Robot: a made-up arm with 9 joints. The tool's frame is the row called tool. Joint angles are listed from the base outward.
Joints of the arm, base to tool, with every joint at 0 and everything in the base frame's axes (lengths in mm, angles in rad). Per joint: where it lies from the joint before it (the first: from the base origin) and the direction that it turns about. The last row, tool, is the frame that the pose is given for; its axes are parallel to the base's.
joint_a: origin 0 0 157 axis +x
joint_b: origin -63 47 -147 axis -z
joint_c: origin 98 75 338 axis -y
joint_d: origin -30 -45 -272 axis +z
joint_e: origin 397 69 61 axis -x
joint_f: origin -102 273 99 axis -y
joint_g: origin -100 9 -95 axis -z
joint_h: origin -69 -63 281 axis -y
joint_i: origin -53 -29 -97 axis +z
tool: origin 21 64 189
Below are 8 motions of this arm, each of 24 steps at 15 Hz.
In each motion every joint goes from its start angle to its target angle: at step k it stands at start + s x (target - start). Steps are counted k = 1, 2, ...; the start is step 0. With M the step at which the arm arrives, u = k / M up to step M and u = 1 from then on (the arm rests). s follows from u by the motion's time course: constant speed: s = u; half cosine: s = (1 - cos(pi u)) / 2; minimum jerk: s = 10 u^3 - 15 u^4 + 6 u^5.
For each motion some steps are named. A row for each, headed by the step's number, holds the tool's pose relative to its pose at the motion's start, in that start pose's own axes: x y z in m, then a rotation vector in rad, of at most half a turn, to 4 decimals.
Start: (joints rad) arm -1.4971 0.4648 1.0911 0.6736 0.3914 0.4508 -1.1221 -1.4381 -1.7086
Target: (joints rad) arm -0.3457 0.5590 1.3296 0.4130 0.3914 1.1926 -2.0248 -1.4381 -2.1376
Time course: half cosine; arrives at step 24
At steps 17, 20, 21, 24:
17: 0.1379 0.2325 -0.2552 -0.3439 0.0285 -0.4735
20: 0.1230 0.2768 -0.2980 -0.4347 -0.0160 -0.4869
21: 0.1182 0.2869 -0.3073 -0.4547 -0.0279 -0.4866
24: 0.1110 0.3003 -0.3193 -0.4806 -0.0444 -0.4843

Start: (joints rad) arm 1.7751 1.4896 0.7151 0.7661 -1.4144 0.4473 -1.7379 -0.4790 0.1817
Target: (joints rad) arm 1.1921 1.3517 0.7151 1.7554 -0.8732 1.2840 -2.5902 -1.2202 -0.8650
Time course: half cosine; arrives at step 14
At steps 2, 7, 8, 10, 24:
2: 0.0366 -0.0018 -0.0057 -0.0206 0.0648 0.0347
7: 0.3122 0.1449 -0.0908 -0.5101 0.4367 0.3807
8: 0.3450 0.2145 -0.1163 -0.6881 0.4290 0.4684
10: 0.3566 0.3502 -0.1578 -1.0116 0.2811 0.6154
24: 0.3142 0.4704 -0.1849 -1.2635 -0.0176 0.7240

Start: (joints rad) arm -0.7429 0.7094 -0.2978 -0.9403 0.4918 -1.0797 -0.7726 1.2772 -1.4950
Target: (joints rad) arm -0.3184 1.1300 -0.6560 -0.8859 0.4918 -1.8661 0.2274 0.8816 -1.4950
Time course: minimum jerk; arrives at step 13
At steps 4, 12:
4: 0.0415 0.0392 -0.0638 -0.3114 -0.1261 -0.1982
12: 0.2791 -0.0510 -0.5413 -2.0453 -0.7379 -0.7338

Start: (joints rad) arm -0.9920 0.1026 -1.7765 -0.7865 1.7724 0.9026 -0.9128 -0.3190 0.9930
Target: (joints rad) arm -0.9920 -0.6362 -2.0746 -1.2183 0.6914 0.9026 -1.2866 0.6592 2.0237
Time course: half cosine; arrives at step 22
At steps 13, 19, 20, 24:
13: -0.0907 -0.0407 -0.2080 -0.2874 -0.3593 0.4977
19: -0.1426 -0.0150 -0.3275 -0.4906 -0.3083 0.5996
20: -0.1474 -0.0114 -0.3361 -0.5061 -0.2953 0.6066
24: -0.1513 -0.0082 -0.3429 -0.5186 -0.2838 0.6123

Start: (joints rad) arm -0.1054 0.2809 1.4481 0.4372 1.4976 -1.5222 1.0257 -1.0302 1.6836
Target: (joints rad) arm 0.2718 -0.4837 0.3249 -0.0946 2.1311 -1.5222 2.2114 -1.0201 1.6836
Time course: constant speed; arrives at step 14
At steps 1, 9, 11, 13, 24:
1: 0.0134 0.0019 -0.0149 -0.0168 0.0072 -0.0843
9: -0.0595 -0.0879 -0.2655 -0.5266 -0.1001 -0.4661
11: -0.1293 -0.1464 -0.3283 -0.6943 -0.2061 -0.4474
13: -0.2063 -0.2208 -0.3782 -0.8440 -0.3534 -0.3840
24: -0.2441 -0.2635 -0.3976 -0.9069 -0.4429 -0.3379

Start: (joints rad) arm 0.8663 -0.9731 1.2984 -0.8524 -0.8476 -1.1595 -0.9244 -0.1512 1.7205
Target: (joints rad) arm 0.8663 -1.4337 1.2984 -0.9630 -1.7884 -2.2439 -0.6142 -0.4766 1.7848
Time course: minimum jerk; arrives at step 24
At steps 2, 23, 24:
2: -0.0025 0.0012 0.0007 0.0017 -0.0072 0.0051
23: -0.3975 -0.0974 -0.1030 0.7606 -0.6473 1.3210
24: -0.3975 -0.0976 -0.1031 0.7613 -0.6470 1.3219

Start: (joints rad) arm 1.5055 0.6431 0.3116 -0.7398 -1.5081 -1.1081 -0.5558 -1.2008 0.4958
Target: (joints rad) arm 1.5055 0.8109 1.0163 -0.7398 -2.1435 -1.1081 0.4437 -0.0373 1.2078
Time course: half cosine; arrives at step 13
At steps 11, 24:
11: -0.2048 0.0369 -0.2681 -0.9487 -0.5991 0.6900
24: -0.2144 0.0309 -0.2744 -1.0135 -0.6093 0.7264

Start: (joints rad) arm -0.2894 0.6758 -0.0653 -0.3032 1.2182 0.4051 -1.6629 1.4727 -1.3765
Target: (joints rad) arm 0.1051 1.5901 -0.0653 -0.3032 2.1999 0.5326 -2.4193 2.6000 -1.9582
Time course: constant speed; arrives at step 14
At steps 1, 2, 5, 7, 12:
1: 0.0155 -0.0437 -0.0194 0.0560 0.0731 -0.1012
2: 0.0252 -0.0893 -0.0416 0.1134 0.1491 -0.2106
5: 0.0130 -0.2293 -0.1223 0.2893 0.3908 -0.5849
7: -0.0343 -0.3157 -0.1835 0.4040 0.5605 -0.8704
12: -0.2848 -0.4449 -0.3144 0.6360 1.0006 -1.6939

